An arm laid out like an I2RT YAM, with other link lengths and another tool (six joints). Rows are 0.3 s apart.
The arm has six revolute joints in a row. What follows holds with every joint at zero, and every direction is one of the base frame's.
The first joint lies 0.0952 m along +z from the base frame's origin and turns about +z.
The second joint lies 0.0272 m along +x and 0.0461 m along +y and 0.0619 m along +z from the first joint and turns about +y.
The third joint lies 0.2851 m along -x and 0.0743 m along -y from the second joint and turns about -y.
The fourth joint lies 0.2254 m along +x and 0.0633 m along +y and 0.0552 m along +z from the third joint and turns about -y.
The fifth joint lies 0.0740 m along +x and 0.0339 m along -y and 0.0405 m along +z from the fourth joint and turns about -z.
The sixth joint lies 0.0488 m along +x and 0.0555 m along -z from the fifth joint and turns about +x.
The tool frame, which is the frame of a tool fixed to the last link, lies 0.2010 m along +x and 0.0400 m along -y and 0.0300 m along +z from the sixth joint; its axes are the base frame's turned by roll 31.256, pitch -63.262 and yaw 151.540 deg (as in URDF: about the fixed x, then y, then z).
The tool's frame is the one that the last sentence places.
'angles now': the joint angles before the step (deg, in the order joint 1, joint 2, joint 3, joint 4, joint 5, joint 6). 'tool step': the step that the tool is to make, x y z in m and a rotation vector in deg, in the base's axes. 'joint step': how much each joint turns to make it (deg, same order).
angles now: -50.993 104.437 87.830 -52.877 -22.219 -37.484
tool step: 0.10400 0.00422 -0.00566 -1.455 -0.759 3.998
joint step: 10.600 13.965 17.818 -0.034 2.959 6.331
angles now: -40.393 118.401 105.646 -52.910 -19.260 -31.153
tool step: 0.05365 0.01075 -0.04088 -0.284 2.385 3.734
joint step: 5.055 11.653 11.168 -1.048 2.075 0.564
